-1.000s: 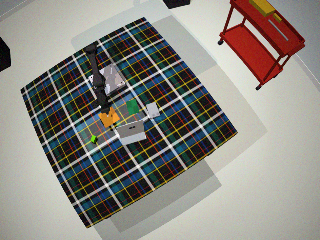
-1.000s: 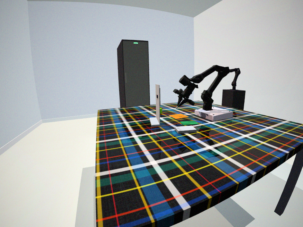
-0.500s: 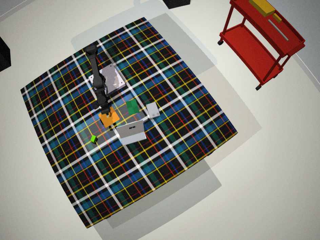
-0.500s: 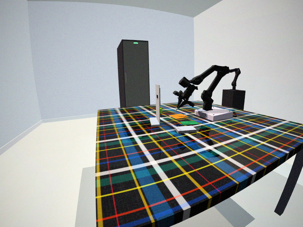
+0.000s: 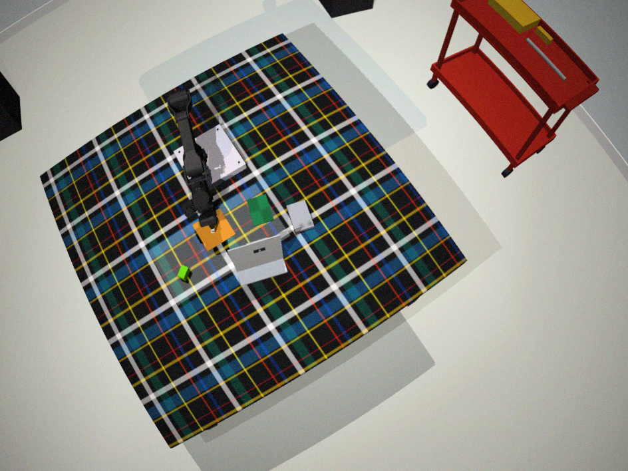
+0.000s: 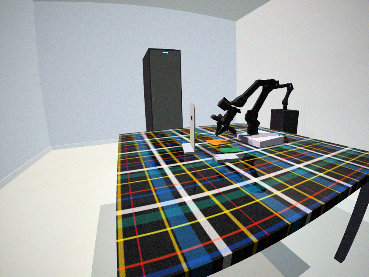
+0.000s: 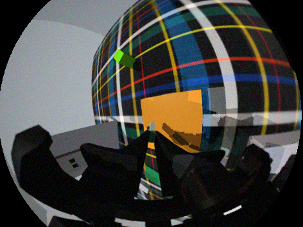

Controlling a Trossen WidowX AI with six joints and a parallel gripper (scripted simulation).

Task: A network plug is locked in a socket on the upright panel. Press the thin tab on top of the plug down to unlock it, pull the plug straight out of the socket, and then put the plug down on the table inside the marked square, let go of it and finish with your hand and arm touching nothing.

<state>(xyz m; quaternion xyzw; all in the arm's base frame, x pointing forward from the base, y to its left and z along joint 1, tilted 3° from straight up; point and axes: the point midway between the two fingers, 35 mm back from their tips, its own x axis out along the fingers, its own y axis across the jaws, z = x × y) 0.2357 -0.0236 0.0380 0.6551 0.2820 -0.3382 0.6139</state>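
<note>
My gripper tip is 10 mm past the orange square and 40 mm above it. The rest, counted from my gripper tip: network plug: right at my gripper tip; grey panel: 190 mm ahead, 110 mm to the left, 70 mm above; flat grey plate: 70 mm ahead, 310 mm to the left, 40 mm below.
</note>
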